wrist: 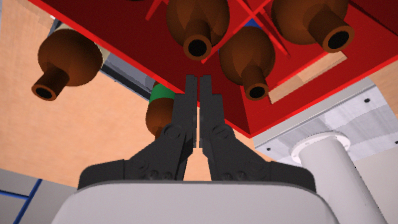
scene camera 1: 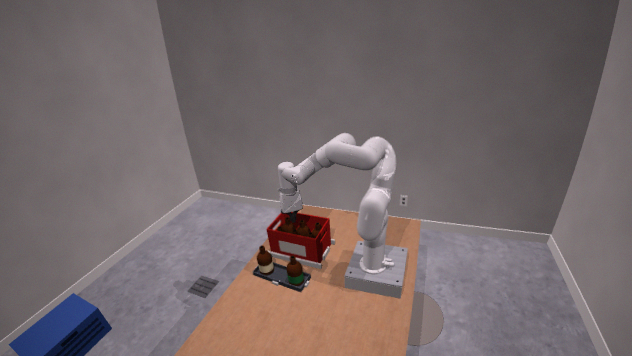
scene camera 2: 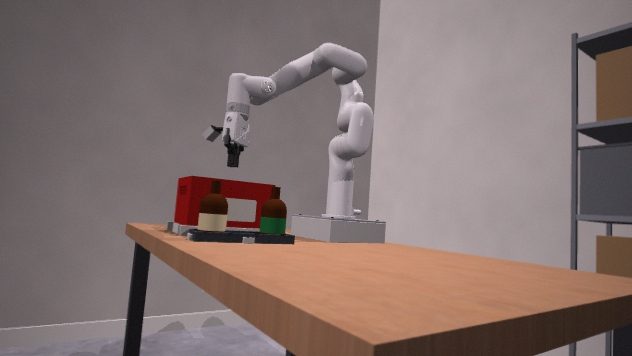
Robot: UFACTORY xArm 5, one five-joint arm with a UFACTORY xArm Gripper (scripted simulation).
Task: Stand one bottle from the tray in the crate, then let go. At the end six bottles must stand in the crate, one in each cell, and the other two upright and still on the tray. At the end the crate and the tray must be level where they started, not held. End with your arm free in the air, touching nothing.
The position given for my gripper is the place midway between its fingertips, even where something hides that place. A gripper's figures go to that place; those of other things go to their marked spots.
My gripper (wrist: 198,90): 14 cm from the lens. A red crate (wrist: 144,41) is 22 cm from the lens.
